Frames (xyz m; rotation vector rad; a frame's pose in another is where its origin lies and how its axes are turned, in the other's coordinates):
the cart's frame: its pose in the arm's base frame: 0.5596 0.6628 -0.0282 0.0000 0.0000 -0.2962
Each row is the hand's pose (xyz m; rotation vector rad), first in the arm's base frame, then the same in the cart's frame.
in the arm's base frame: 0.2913 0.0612 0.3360 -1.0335 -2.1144 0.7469
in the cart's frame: -0.0810 -0.6537 0.3642 -0.7265 -2.2952 0.8859
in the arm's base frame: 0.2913 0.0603 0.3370 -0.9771 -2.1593 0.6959
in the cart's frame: -0.0808 -0.6546 0.3652 -0.6617 -2.3288 0.8330
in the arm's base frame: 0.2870 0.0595 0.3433 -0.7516 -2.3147 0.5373
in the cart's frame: -0.0846 -0.6566 0.3715 -0.4086 -2.4408 0.6663
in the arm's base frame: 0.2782 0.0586 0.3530 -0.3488 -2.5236 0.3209
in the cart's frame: -0.0928 -0.6600 0.3812 0.0277 -2.5745 0.4337
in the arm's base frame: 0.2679 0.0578 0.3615 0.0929 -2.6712 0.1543
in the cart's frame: -0.1024 -0.6638 0.3897 0.4888 -2.6432 0.2474
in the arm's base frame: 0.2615 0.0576 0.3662 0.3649 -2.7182 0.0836
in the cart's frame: -0.1085 -0.6659 0.3944 0.7647 -2.6440 0.1649
